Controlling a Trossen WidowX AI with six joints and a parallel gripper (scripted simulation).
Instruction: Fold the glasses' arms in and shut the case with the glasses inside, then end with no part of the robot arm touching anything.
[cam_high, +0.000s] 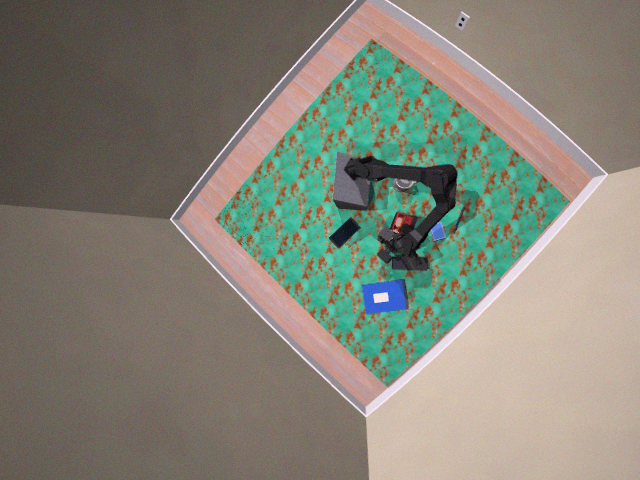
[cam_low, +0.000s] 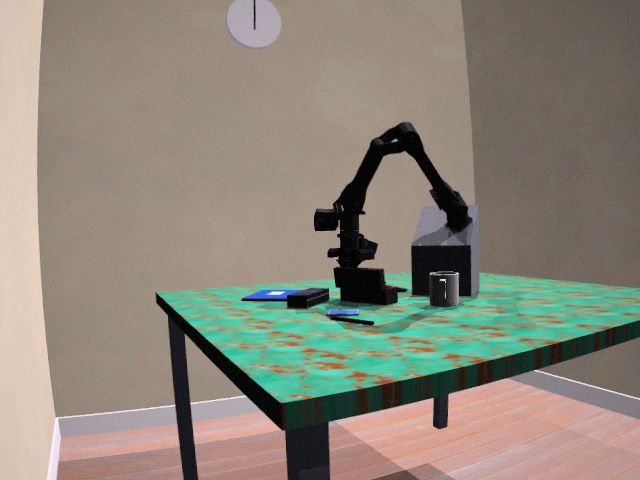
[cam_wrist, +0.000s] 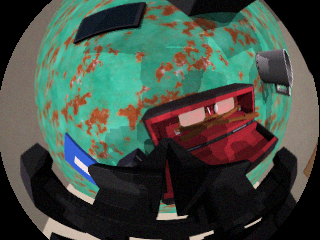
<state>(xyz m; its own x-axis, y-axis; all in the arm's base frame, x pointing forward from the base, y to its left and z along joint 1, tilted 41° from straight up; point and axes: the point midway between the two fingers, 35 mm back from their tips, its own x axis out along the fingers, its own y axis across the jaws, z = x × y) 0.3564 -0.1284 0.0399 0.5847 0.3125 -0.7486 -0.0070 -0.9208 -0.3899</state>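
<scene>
Right now my hand is 20 mm short of the glasses case lid, 80 mm to the right of it and 10 mm above it. Round my hand: black glasses case (70 mm to the left, 40 mm below); black box (130 mm ahead, 20 mm to the right, 70 mm below); glasses (20 mm behind, 70 mm to the left, 60 mm below).
</scene>
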